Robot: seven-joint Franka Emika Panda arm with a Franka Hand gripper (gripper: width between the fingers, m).
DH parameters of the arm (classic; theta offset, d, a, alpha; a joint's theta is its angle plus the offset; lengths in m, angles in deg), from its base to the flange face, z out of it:
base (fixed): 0 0 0 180
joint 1: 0 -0.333 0 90
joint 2: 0 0 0 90
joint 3: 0 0.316 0.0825 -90
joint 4: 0 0 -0.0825 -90
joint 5: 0 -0.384 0 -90
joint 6: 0 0 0.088 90
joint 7: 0 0.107 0 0
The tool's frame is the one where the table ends.
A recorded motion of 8 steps. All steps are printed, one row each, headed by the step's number.
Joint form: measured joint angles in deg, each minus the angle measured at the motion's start. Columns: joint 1, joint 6, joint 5, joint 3, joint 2, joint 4, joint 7.
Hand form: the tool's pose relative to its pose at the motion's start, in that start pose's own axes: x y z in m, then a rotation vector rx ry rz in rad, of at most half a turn. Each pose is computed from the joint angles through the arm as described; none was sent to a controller.
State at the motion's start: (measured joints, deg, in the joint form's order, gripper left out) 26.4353 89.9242 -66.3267 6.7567 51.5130 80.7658 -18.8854
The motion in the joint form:
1: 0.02 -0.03 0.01 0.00 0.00 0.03 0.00
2: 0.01 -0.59 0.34 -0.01 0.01 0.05 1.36
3: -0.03 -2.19 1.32 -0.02 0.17 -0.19 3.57
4: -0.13 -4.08 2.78 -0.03 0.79 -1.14 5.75
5: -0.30 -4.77 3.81 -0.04 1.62 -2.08 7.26
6: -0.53 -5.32 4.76 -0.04 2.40 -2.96 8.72
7: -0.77 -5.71 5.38 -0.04 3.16 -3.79 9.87
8: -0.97 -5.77 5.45 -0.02 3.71 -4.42 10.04
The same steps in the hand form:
1: -0.0001 0.0003 -0.0001 0.0002 -0.0004 0.0006
2: -0.0013 0.0008 0.0009 -0.0023 -0.0117 0.0248
3: -0.0040 0.0016 0.0034 -0.0109 -0.0432 0.0625
4: -0.0052 0.0029 0.0060 -0.0277 -0.0802 0.0963
5: -0.0035 0.0064 0.0084 -0.0432 -0.0971 0.1214
6: -0.0018 0.0096 0.0114 -0.0588 -0.1119 0.1455
7: 0.0003 0.0125 0.0144 -0.0697 -0.1228 0.1643
8: 0.0025 0.0136 0.0167 -0.0716 -0.1262 0.1652

